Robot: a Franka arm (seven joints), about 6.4 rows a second.
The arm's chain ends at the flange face. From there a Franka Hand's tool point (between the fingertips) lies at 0.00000 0.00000 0.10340 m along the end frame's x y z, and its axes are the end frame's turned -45 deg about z.
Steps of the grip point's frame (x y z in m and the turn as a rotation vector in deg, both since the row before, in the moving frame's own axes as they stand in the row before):
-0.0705, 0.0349, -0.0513, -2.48, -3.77, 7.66
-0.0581, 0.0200, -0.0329, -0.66, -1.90, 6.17
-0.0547, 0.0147, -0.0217, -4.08, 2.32, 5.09
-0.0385, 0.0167, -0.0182, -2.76, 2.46, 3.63
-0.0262, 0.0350, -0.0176, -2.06, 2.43, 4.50
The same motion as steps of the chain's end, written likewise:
-0.0230, 0.0667, -0.0510, -4.42, -0.91, 7.66
-0.0252, 0.0521, -0.0328, -1.81, -0.88, 6.17
-0.0363, 0.0465, -0.0214, -1.24, 4.53, 5.09
-0.0221, 0.0384, -0.0180, -0.21, 3.69, 3.63
0.0005, 0.0435, -0.0174, 0.26, 3.17, 4.50

